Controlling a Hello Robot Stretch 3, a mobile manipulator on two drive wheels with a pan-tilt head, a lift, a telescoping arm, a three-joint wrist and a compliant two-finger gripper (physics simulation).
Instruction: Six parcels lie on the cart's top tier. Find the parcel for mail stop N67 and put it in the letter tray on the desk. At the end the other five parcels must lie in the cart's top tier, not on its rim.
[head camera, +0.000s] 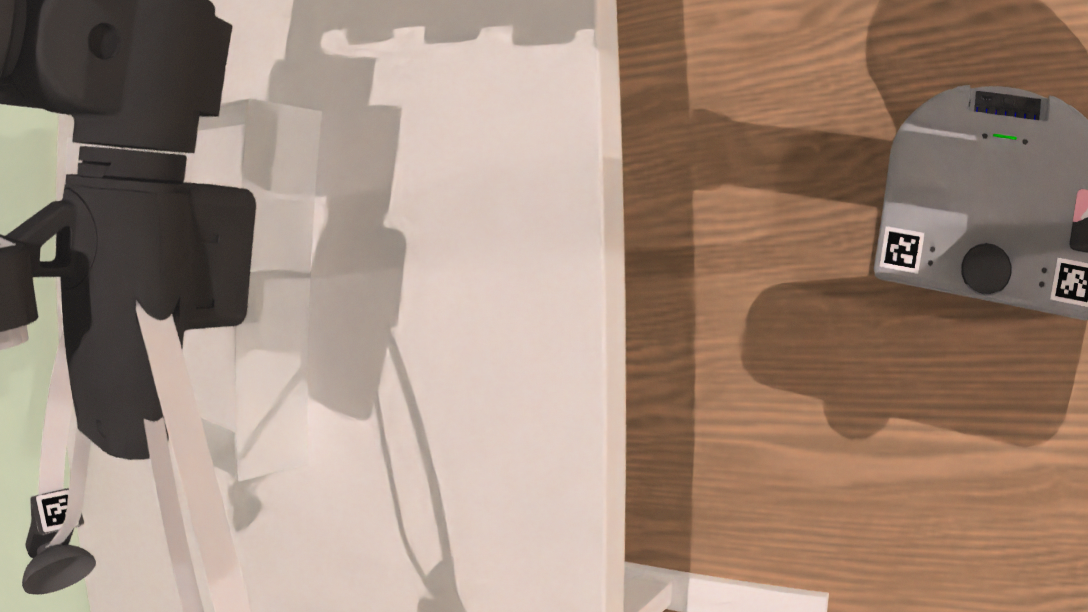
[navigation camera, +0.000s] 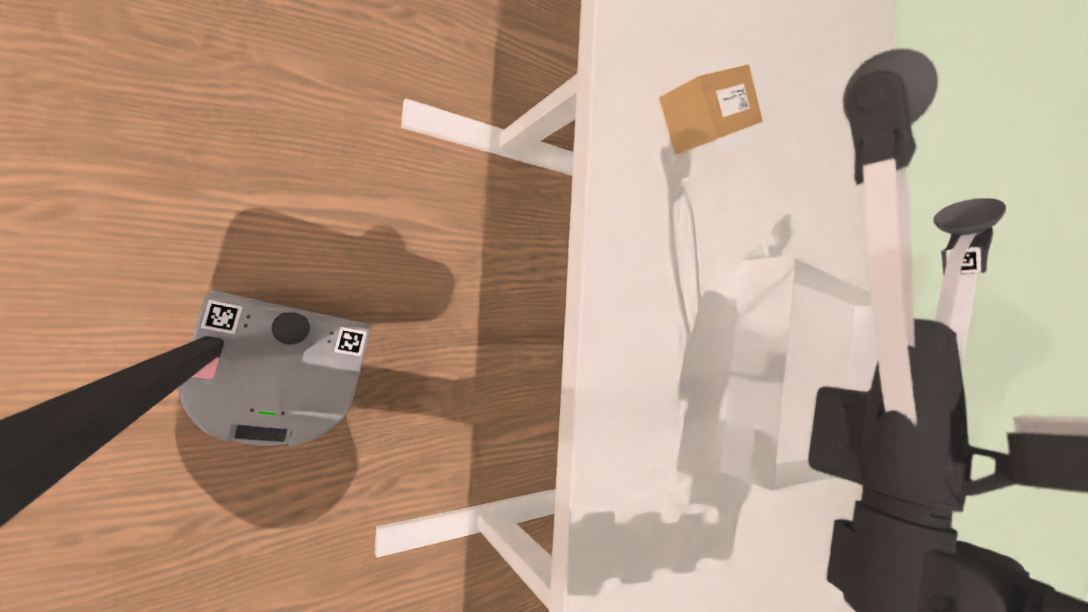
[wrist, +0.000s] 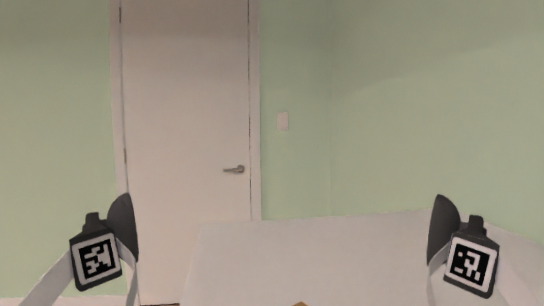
Labels:
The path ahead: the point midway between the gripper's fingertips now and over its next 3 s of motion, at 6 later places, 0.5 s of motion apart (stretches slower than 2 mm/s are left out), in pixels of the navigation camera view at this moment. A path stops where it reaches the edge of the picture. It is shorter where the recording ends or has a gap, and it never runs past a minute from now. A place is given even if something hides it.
The gripper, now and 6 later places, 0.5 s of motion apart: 936, 140; 764, 223; 645, 344; 660, 321; 812, 190; 859, 166; 832, 172

